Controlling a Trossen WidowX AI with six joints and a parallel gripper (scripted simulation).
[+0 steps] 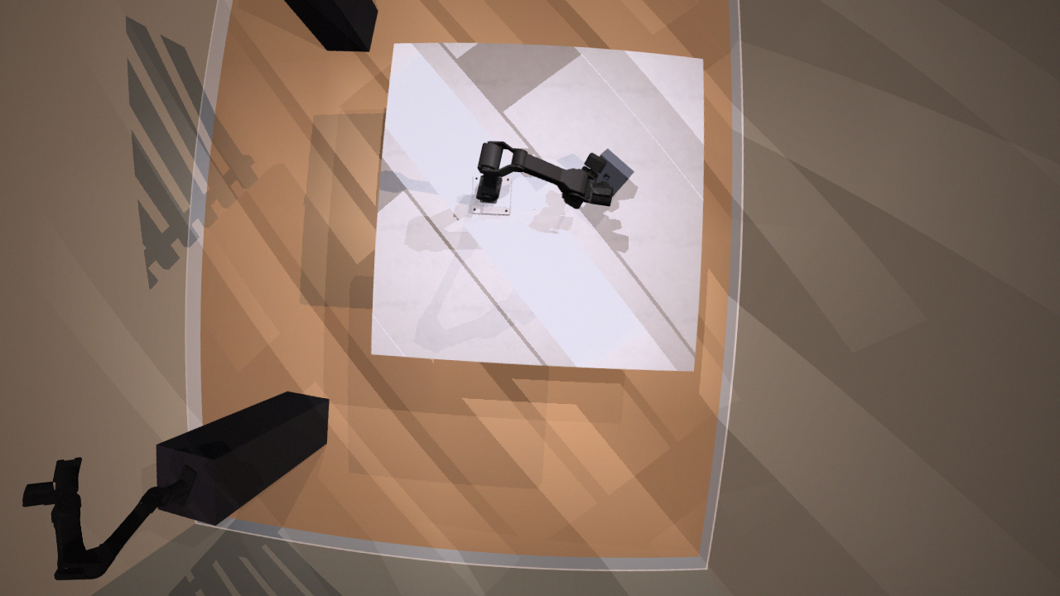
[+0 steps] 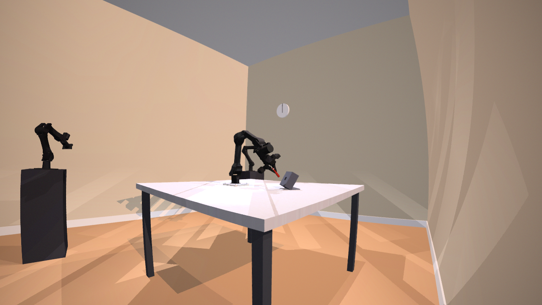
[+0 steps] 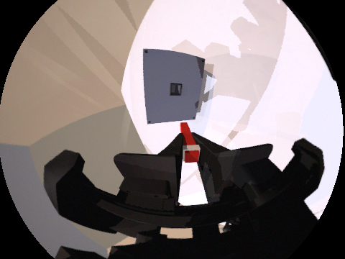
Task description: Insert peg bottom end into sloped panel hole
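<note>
Right now the grey sloped panel is 90 mm ahead of my gripper tip, 40 mm to the left of it and 50 mm below it. The rest, counted from my gripper tip: red peg: 10 mm to the right, 10 mm above.
</note>
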